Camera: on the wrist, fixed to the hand. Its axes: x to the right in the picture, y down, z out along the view.
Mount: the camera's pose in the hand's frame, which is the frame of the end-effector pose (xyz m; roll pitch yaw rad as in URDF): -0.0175 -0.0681 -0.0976 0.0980 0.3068 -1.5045
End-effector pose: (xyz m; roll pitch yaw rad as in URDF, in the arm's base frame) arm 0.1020 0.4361 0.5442 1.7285 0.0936 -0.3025
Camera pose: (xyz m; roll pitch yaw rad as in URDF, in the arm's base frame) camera 0.1126 0.5450 0.4941 -2.9808 1.1061 1.3140
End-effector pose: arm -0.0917 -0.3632 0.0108 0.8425 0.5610 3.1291
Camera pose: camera -0.0156 -0.3917 -0.0779 -0.8705 0.9355 0.7450
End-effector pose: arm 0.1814 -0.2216 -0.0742 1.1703 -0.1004 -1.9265
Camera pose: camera 0.2433 -0.2368 -0.1762 1.1317 1.3826 -2.4453
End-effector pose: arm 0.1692 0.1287 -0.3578 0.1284 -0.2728 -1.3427
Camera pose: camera 0.1182 0.1050 -0.4641 0.4034 0.3993 -2.7231
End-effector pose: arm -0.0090 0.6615 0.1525 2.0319 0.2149 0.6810
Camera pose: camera -0.0993 0.7398 0.1391 -2.8205 0.7958 2.3827
